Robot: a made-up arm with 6 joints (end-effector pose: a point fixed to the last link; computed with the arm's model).
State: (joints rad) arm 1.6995 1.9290 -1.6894 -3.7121 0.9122 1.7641
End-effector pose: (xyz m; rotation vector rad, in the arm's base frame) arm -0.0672 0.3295 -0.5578 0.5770 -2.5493 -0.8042
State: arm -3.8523 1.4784 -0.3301 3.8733 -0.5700 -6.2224
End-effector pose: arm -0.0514 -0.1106 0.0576 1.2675 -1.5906 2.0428
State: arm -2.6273 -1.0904 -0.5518 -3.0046 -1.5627 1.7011
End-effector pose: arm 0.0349 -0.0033 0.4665 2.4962 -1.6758 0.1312
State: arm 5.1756 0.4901 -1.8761 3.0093 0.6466 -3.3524
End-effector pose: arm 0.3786 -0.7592 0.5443 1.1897 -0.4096 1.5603
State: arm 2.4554 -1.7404 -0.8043 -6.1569 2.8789 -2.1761
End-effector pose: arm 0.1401 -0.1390 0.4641 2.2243 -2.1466 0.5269
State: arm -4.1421 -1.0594 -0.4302 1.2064 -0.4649 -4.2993
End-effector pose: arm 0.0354 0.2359 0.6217 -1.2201 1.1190 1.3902
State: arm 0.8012 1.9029 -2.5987 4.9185 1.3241 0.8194
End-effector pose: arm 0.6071 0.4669 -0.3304 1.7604 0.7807 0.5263
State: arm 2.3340 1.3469 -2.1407 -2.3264 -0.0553 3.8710
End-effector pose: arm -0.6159 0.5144 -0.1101 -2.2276 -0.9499 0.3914
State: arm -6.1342 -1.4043 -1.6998 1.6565 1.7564 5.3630
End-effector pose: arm -0.4880 0.0927 0.8810 -0.4551 -2.0023 -1.5279
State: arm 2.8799 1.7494 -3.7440 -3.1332 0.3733 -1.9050
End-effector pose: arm -0.8633 0.2308 0.3764 -0.5522 -0.5847 0.9304
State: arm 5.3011 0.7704 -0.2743 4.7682 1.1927 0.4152
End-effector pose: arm 0.0003 -0.1681 -0.0519 2.3571 0.5530 -1.7630
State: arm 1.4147 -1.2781 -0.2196 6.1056 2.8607 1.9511
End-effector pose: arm 0.0150 -0.0760 0.3574 1.6874 -0.5848 0.3283
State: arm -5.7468 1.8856 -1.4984 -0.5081 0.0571 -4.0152
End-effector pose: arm 0.2471 0.2072 -0.5290 2.2341 -1.5582 -0.2134
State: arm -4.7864 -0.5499 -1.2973 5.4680 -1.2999 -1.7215
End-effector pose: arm -0.1159 0.1246 0.9200 -1.0605 -0.0477 2.5040
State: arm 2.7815 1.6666 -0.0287 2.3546 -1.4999 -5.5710
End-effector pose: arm -0.0507 0.1355 0.1735 -0.5702 -0.9497 -2.6468
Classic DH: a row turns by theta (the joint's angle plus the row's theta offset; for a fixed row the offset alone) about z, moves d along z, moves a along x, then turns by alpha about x. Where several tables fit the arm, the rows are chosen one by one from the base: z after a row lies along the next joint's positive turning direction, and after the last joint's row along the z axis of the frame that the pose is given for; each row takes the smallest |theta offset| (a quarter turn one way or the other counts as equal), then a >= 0, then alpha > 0; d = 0 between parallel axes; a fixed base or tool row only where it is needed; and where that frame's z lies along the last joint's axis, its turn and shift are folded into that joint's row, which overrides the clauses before.
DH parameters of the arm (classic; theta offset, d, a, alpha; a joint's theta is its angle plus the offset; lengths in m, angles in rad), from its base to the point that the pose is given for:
joint 1: 0 0.249 0 -1.5708
joint 2: -1.3854 0 0.407 0
joint 3: 1.3854 0 0.091 -1.5708
joint 4: 0 0.402 0 1.5708
joint 5: 0 0 0.115 -1.5708
joint 6: 0 0.146 0 0

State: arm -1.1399 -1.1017 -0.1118 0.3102 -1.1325 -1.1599
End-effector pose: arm -0.0058 -0.1197 0.6176 0.8156 -0.3195 0.8020
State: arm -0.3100 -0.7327 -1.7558 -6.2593 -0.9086 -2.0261
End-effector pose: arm -0.1803 0.0531 1.0833 -0.1587 -0.2102 0.8180
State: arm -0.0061 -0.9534 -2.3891 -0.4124 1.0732 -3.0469
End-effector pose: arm -0.4205 -0.0269 1.0982 0.2955 0.8438 -0.2595
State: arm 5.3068 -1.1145 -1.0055 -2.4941 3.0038 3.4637
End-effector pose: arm -0.1769 0.1174 0.8040 -2.1431 0.6663 1.1919
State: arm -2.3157 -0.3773 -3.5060 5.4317 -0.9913 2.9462
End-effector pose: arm 0.4381 0.2697 0.7891 1.7565 0.8199 1.9154
